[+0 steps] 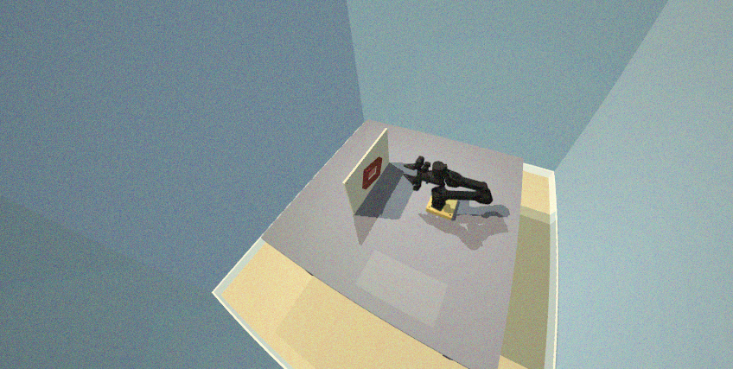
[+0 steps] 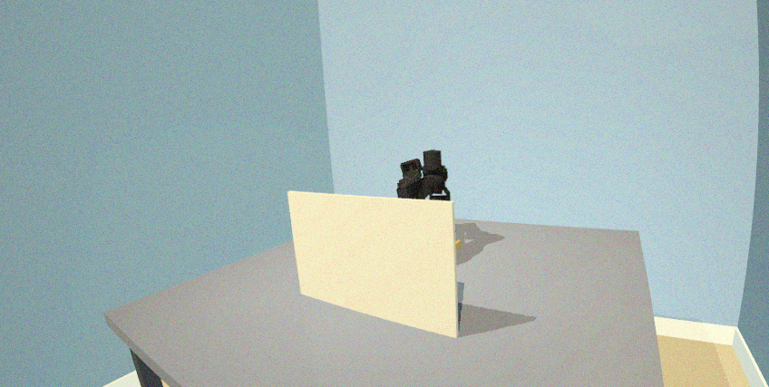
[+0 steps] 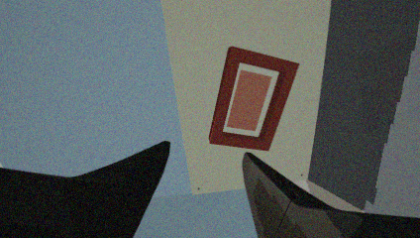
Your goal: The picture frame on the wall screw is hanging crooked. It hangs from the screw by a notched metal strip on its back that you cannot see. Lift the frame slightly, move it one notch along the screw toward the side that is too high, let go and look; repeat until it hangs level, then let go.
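Now: gripper tip 19 cm short of the dark red picture frame, 9 cm above it and 4 cm to the right of it. Round my gripper tip: cream wall panel: 20 cm ahead, 10 cm below, 3 cm to the left.
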